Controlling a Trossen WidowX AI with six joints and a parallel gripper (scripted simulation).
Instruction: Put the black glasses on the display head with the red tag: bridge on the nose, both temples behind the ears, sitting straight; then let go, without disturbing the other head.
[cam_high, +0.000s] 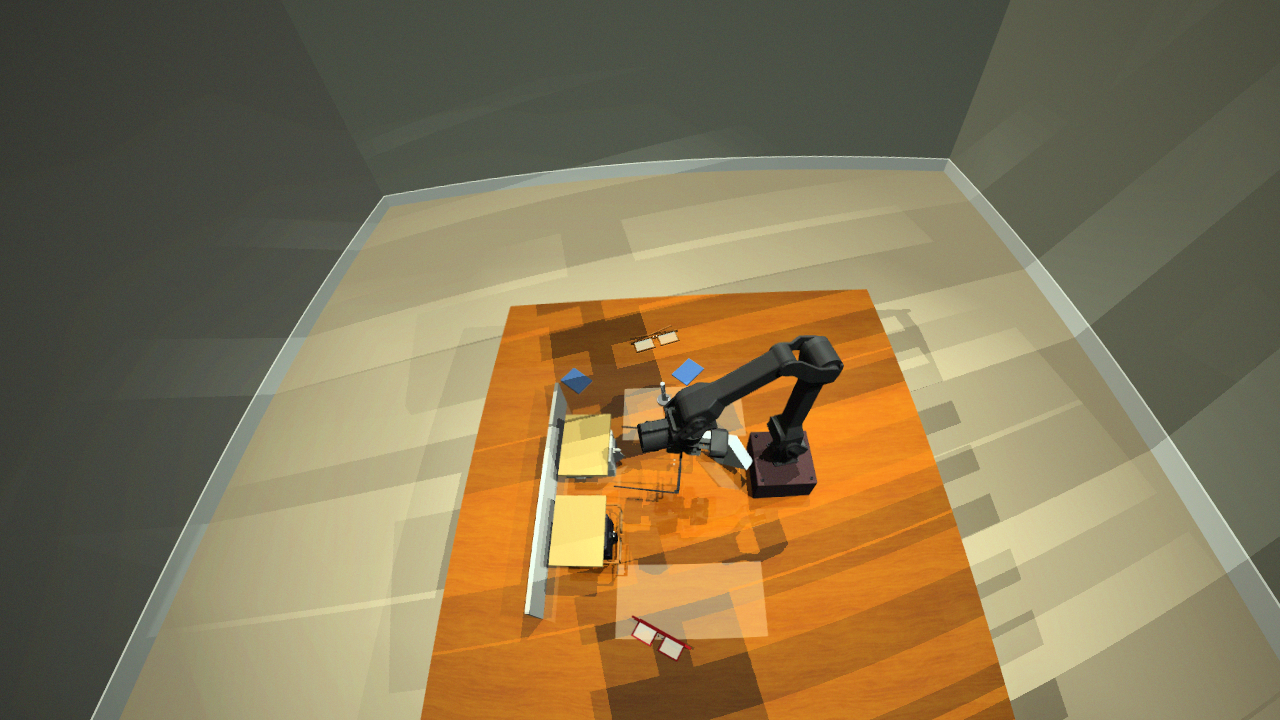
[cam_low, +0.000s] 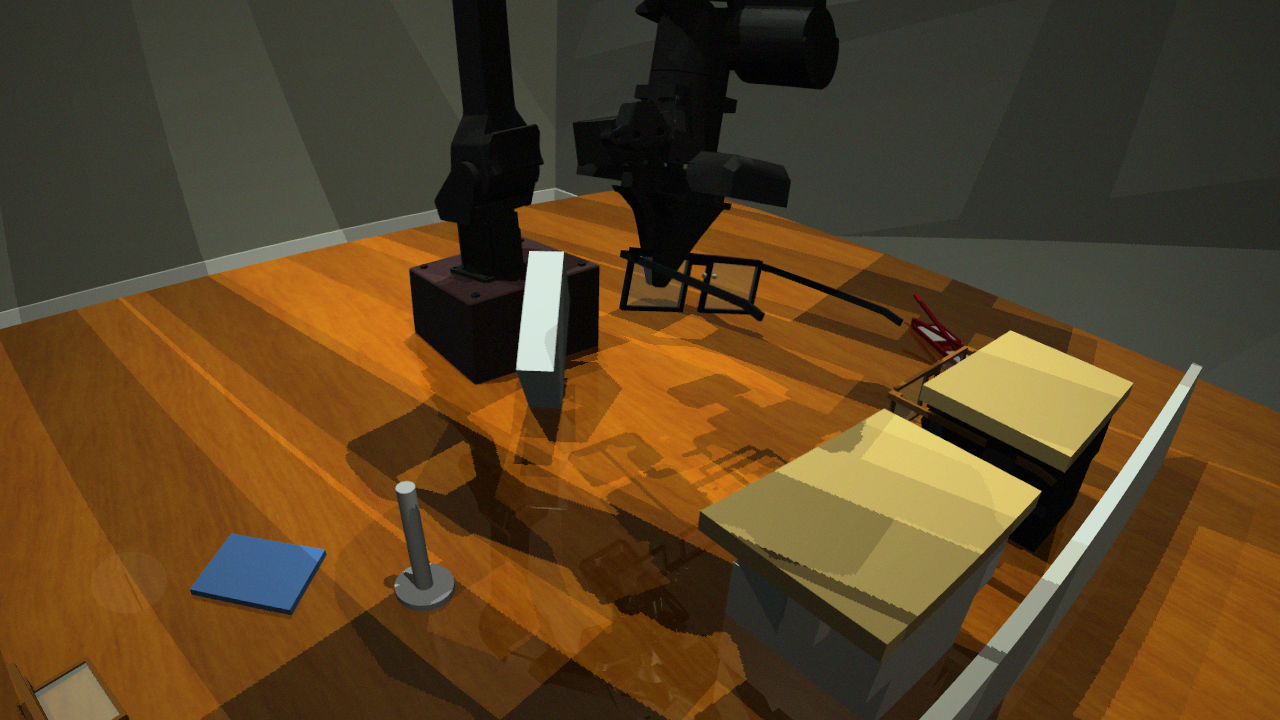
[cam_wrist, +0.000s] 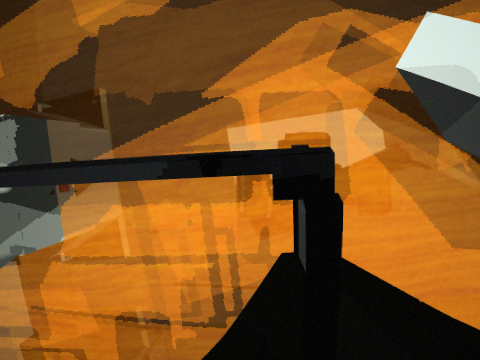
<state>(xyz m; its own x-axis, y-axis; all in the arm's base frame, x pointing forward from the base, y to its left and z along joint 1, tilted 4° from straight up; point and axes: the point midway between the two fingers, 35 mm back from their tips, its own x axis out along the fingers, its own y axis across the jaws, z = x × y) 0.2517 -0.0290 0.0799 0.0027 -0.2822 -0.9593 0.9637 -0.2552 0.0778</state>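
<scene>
The pale head is 200 mm ahead of my gripper tip, 90 mm below it and 70 mm to the right of it. From my gripper tip the other things lie so: dark head 240 mm ahead, 140 mm to the left, 90 mm below; then white block 120 mm behind, 70 mm below, 10 mm to the right; then grey post 230 mm to the right, 120 mm below.
</scene>
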